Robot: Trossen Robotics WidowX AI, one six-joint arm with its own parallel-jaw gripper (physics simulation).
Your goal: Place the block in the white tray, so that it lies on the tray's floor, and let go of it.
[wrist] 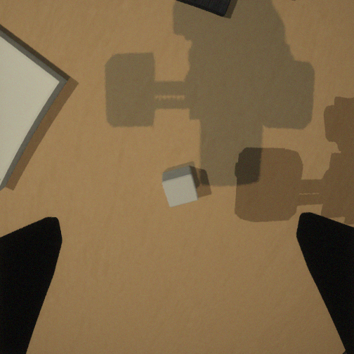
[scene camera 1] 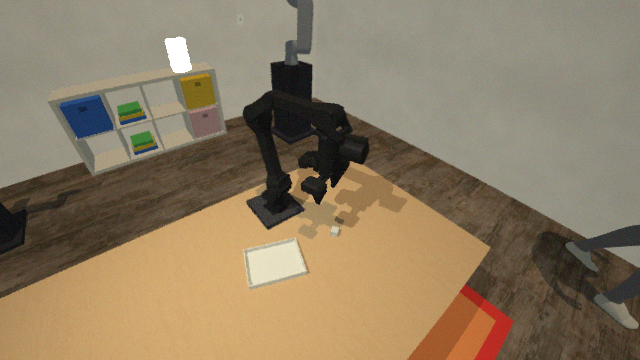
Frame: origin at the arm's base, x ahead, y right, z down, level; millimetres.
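Seen in the pictures: gripper, fingertip midpoint: point(scene camera 1: 325, 195); arm's base at its link origin: point(scene camera 1: 275, 207).
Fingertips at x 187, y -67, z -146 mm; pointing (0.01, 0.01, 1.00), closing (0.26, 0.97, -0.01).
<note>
Offsets run from my fingertips to a thing's middle. Level surfaces: height alone.
The small white block {dx +40, dy -16, dz +150 mm} point(scene camera 1: 335, 231) point(wrist: 181, 191) rests on the table, apart from the tray and to its right in the scene view. The white tray {dx -3, dy +208, dz +153 mm} point(scene camera 1: 275, 262) point(wrist: 20, 95) lies flat in front of the arm's base; its floor is bare, and one corner of it shows at the left edge of the wrist view. My gripper point(scene camera 1: 327, 193) point(wrist: 181, 229) is open and empty, pointing down and held above the table. In the wrist view the block lies between the two fingers sideways, a little above the line joining their tips.
The tan table top {dz +163 mm} point(scene camera 1: 175, 305) carries the arm's black base point(scene camera 1: 270, 215). Shadows of the arm fall around the block. A red and orange mat point(scene camera 1: 470, 325) lies by the right front table edge. A shelf unit point(scene camera 1: 132, 80) stands behind; a person's legs point(scene camera 1: 612, 240) show at the right.
</note>
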